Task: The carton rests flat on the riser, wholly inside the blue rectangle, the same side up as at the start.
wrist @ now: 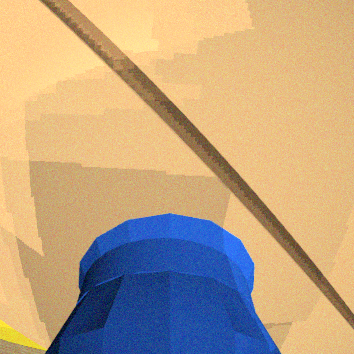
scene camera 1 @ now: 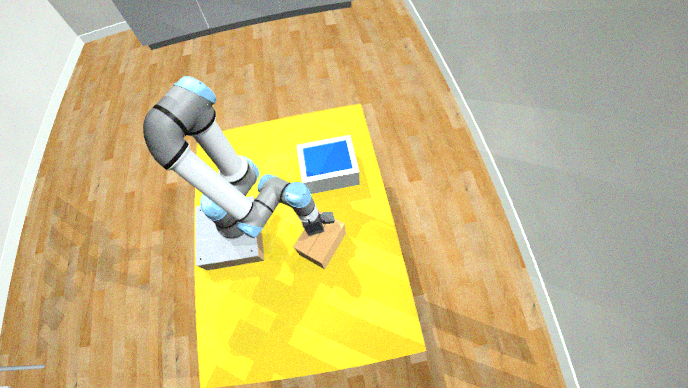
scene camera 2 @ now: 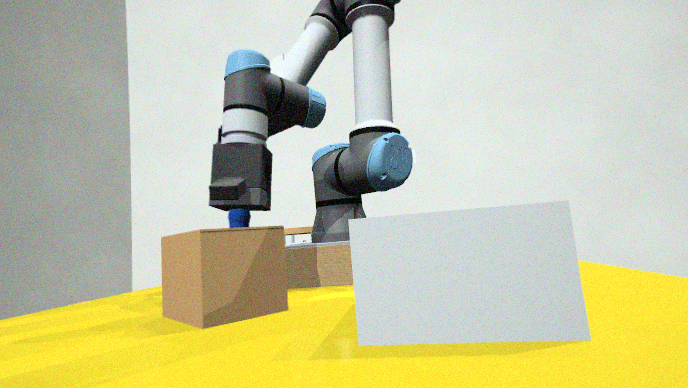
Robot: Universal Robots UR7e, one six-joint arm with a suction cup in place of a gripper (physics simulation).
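Where they show: hand, its tool point: (wrist: 165, 251); arm's base, origin of its link: (scene camera 1: 233, 221) (scene camera 2: 342, 240).
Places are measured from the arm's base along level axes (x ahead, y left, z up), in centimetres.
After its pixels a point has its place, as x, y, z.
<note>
The brown carton (scene camera 1: 321, 246) {33.8, -21.7, 3.0} (scene camera 2: 221, 275) {43.0, -13.4, -3.4} (wrist: 281, 105) {37.3, -15.6, 3.1} lies flat on the yellow mat (scene camera 1: 312, 313) {22.6, -43.9, -9.9} (scene camera 2: 143, 356) {55.7, -16.5, -9.9}, seam side up, to the front right of the arm's base. My suction cup (scene camera 2: 238, 218) (wrist: 168, 246) stands straight down on the carton's top, touching it near one end, off the middle. In scene camera 1 the tool head hides the cup. The white riser (scene camera 1: 328, 182) {43.7, 6.8, -1.9} (scene camera 2: 466, 275) {58.4, 16.1, -4.0} with the blue rectangle (scene camera 1: 328, 158) {46.5, 16.2, 2.1} on top stands farther back on the mat, apart from the carton, with nothing on it.
The arm's grey base plate (scene camera 1: 215, 250) {-9.5, -10.5, 0.2} sits at the mat's left edge beside the carton. Wooden floor surrounds the mat. A grey cabinet (scene camera 1: 230, 19) stands at the far wall.
</note>
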